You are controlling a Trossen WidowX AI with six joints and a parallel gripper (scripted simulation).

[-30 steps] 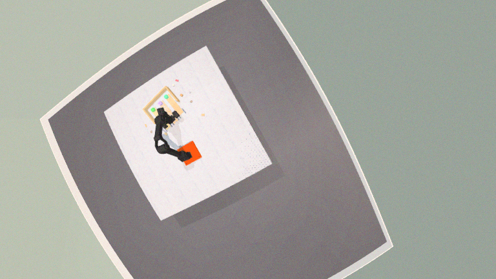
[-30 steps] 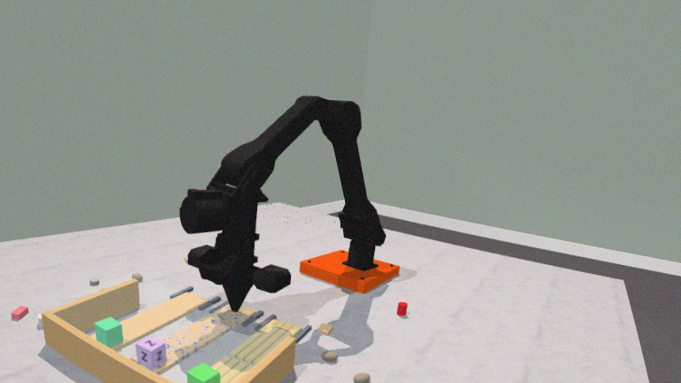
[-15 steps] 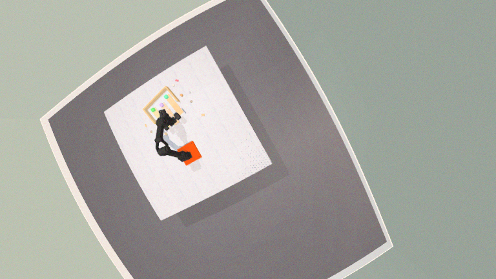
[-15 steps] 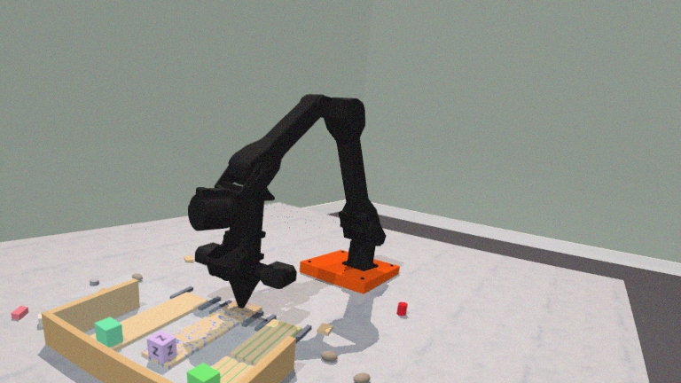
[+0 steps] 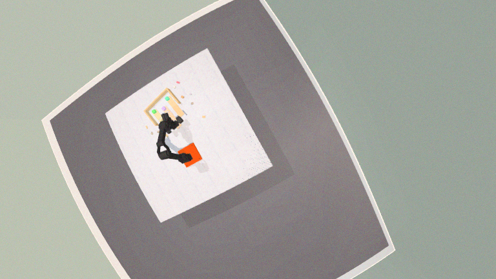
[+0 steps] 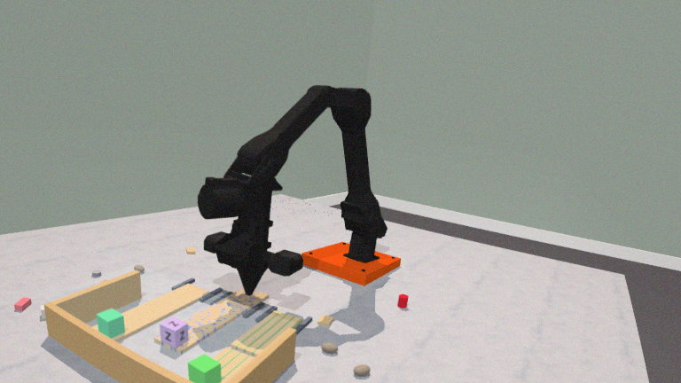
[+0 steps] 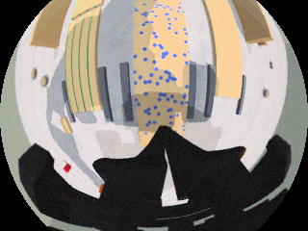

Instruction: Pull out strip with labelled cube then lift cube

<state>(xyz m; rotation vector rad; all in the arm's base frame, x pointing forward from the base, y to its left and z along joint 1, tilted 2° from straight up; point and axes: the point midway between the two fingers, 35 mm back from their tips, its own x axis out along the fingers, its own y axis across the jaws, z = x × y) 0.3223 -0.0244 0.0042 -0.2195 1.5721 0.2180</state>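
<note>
The labelled cube lies 200 mm ahead of my gripper tip, 70 mm to the left of it and 20 mm above it. Round my gripper tip: red cylinder: 210 mm to the left, 200 mm behind, 10 mm above; then pink block: 380 mm ahead, 160 mm to the right.
</note>
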